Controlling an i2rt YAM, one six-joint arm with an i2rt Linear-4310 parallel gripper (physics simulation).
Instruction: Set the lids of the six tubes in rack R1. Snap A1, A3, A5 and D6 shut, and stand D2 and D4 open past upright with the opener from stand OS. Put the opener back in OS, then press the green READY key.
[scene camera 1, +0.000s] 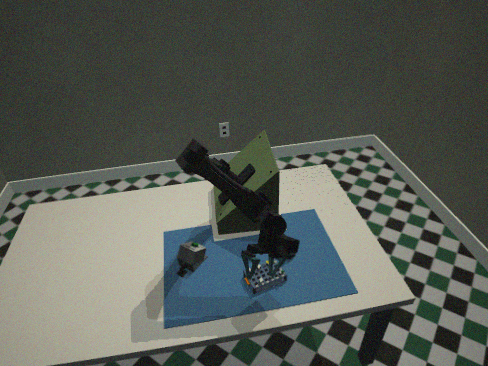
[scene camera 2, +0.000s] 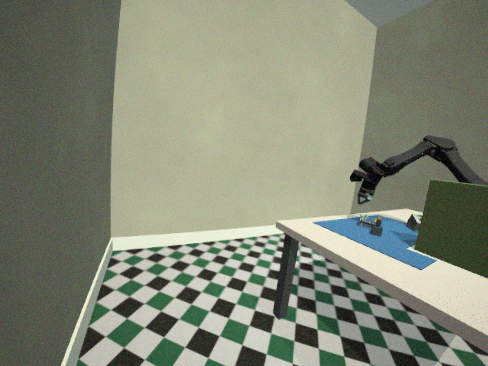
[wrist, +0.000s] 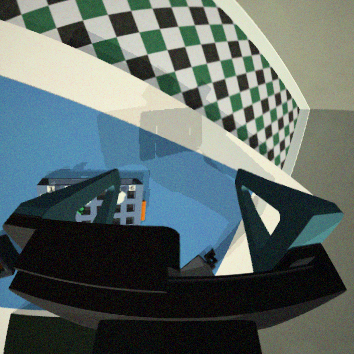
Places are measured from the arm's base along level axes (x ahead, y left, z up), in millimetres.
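Where they show: gripper, between the fingertips: (scene camera 1: 260, 277) (scene camera 2: 360, 199) (wrist: 177, 174); arm's base, origin of its link: (scene camera 2: 477, 220).
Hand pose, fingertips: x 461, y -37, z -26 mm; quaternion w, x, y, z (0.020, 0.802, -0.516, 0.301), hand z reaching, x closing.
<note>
Each offset is from my fingertips to the top centre of the thing. "*": to the spot under its first point. Level surfaces: height alone.
Rack R1 @[dx -88, dy +38, dz -64 mm] (scene camera 1: 270, 286) (scene camera 2: 368, 222) (wrist: 136, 201) is a small grey-blue grid on the mat, with an orange tag @[* dx -75, dy -25, dz -100 mm] (scene camera 1: 247, 281) (wrist: 143, 210) on one end. White, green and yellow tube parts show on it; lid states are too small or hidden to tell. My gripper (scene camera 1: 260, 274) (scene camera 2: 364, 200) (wrist: 177, 174) is open and empty, above the rack; one finger covers part of it in the wrist view. The orange-topped opener @[dx -170, dy +160, dz -38 mm] (scene camera 2: 379, 219) stands in stand OS @[dx -170, dy +160, dz -83 mm] (scene camera 2: 376, 230). The green READY key (scene camera 1: 195, 244) is on a grey box @[* dx -208, dy -195, dz -53 mm] (scene camera 1: 191, 254) (wrist: 196, 266).
The blue mat @[dz -123 mm] (scene camera 1: 320, 260) (scene camera 2: 345, 231) (wrist: 30, 130) lies on the pale table (scene camera 1: 90, 250) (scene camera 2: 350, 265). A tall green slanted panel (scene camera 1: 257, 155) (scene camera 2: 455, 225) stands at the back of the mat. A small black piece @[* dx -202, dy -231, dz -121 mm] (scene camera 1: 184, 270) (wrist: 211, 256) sits beside the grey box.
</note>
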